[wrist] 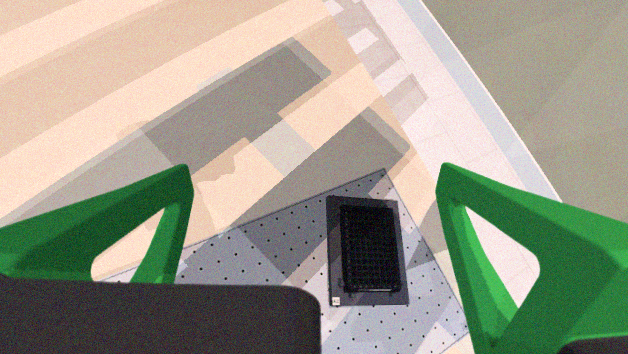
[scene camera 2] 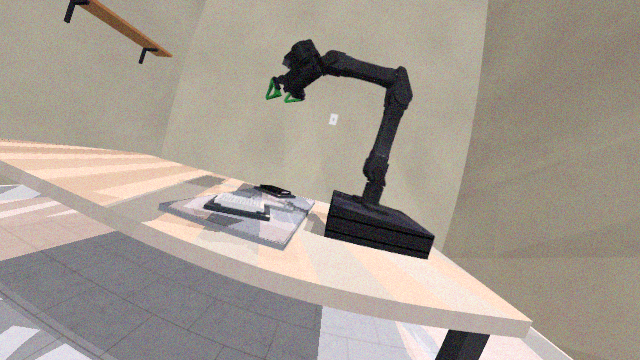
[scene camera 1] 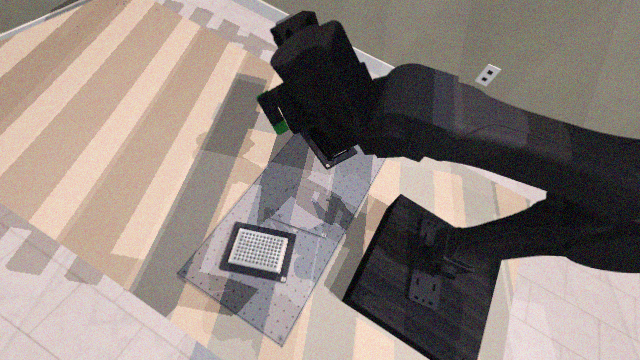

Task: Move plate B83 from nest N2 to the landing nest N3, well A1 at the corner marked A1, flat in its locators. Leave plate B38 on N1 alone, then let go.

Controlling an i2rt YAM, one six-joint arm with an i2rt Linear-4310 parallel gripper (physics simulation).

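Note:
A white well plate [scene camera 1: 257,250] [scene camera 2: 239,202] sits in a black nest [scene camera 1: 250,271] [scene camera 2: 260,215]. A black well plate [wrist: 370,247] sits in another black nest [wrist: 335,250] [scene camera 2: 276,191] at the far end; the arm hides most of it in scene camera 1. Between them is a low, grey, see-through-looking nest [scene camera 1: 300,215] with small locators and no plate. Plate and nest names are unreadable, so I cannot tell which plate is B83. My gripper [scene camera 2: 283,95] [wrist: 314,177] is open and empty, high above the board. In the wrist view the black plate shows between the fingers, far below them.
The nests stand on a perforated grey board [scene camera 1: 295,295] [scene camera 2: 280,239] [wrist: 300,220] on a striped-shadow wooden table [scene camera 2: 475,295]. The arm's black base block [scene camera 1: 390,270] [scene camera 2: 375,227] stands right of the board. A wall shelf [scene camera 2: 120,29] is at upper left.

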